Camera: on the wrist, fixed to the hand. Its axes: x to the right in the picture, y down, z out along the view.
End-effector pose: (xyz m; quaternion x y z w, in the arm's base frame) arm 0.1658 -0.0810 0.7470 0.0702 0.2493 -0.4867 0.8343
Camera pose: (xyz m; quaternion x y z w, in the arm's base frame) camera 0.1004 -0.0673 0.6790 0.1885 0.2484 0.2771 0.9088
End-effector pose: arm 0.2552 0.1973 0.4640 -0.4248 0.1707 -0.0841 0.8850
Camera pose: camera 0.2190 0.1110 0.4457 -0.2544 0.5074 0.5410 0.6207
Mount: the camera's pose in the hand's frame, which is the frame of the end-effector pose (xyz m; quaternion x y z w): -0.0040 -0.0398 -0.0866 -0.0965 0.0919 0.7031 0.6985
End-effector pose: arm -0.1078 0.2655 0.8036 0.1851 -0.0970 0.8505 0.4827
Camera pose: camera -0.0910 0.3126 0.7224 0.0636 0.2356 -0.9411 0.2340
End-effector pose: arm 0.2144 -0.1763 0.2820 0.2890 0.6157 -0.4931 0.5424
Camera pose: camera 0.1468 -0.1096 0.2910 0.6278 0.3243 0.1229 0.6969
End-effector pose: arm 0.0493 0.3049 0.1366 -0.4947 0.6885 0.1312 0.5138
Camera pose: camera 0.0317 0.2285 0.1909 0.0769 0.8633 0.4739 0.1556
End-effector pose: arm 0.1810 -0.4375 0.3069 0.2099 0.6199 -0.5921 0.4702
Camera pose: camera 0.1214 -0.3640 0.3192 0.5915 0.3858 -0.0039 0.7080
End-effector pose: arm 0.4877 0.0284 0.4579 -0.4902 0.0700 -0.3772 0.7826
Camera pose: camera 0.4226 -0.0402 0.4454 -0.3341 0.5019 0.2485 0.7581
